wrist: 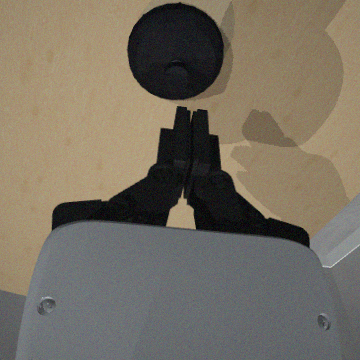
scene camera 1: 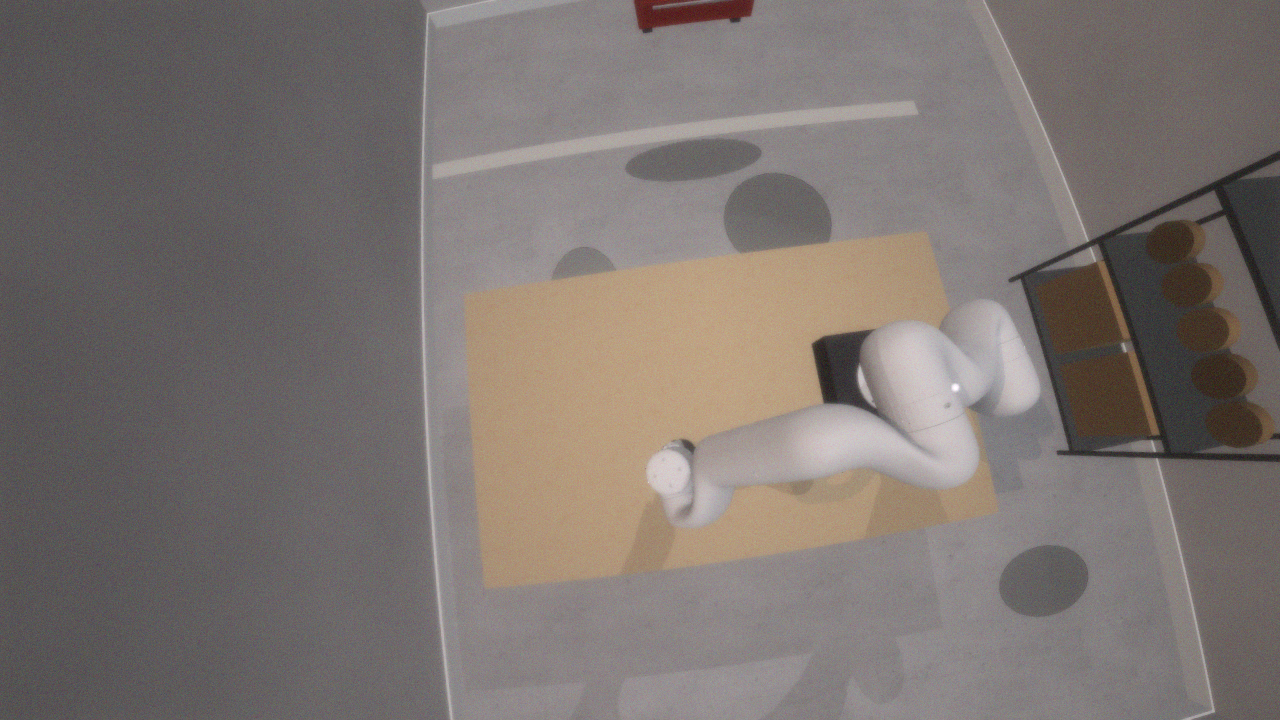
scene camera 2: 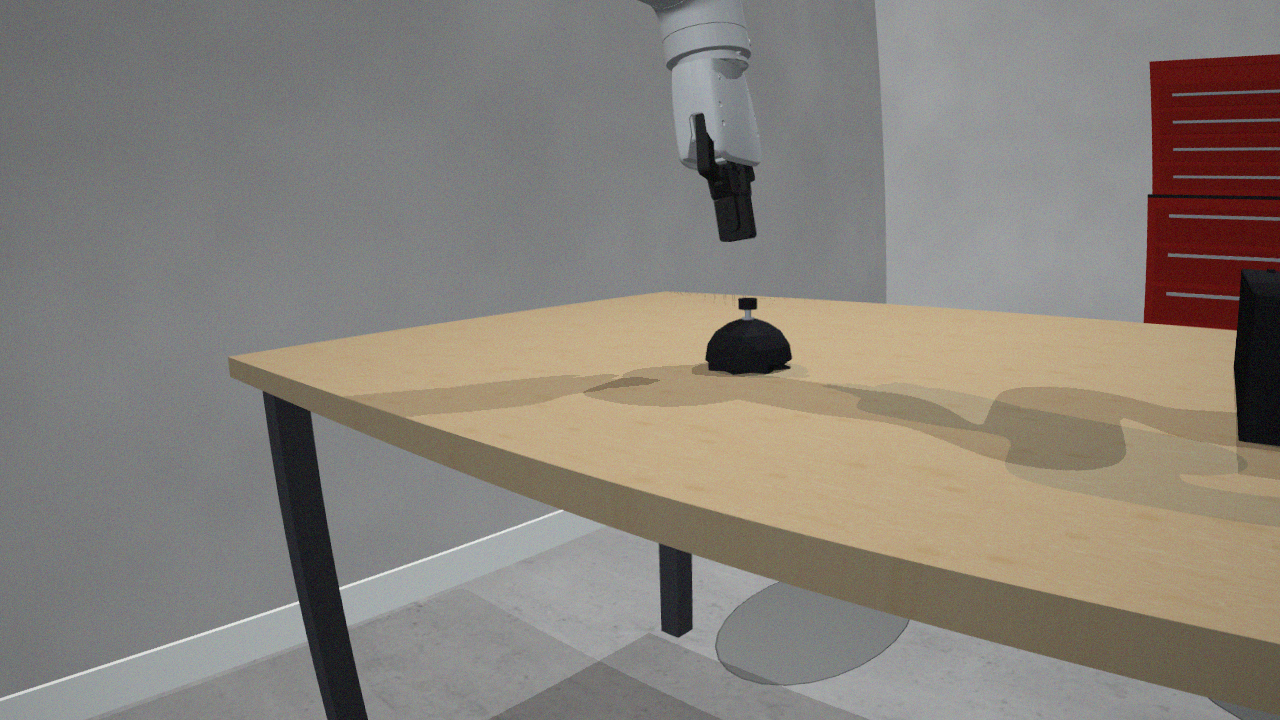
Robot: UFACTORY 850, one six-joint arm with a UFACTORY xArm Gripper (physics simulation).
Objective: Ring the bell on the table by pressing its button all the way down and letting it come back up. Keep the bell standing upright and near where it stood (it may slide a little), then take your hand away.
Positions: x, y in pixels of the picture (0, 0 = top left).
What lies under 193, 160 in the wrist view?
The gripper.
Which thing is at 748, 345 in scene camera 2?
A black dome bell.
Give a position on a black dome bell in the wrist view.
At 155, 40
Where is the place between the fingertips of the gripper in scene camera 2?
738, 239
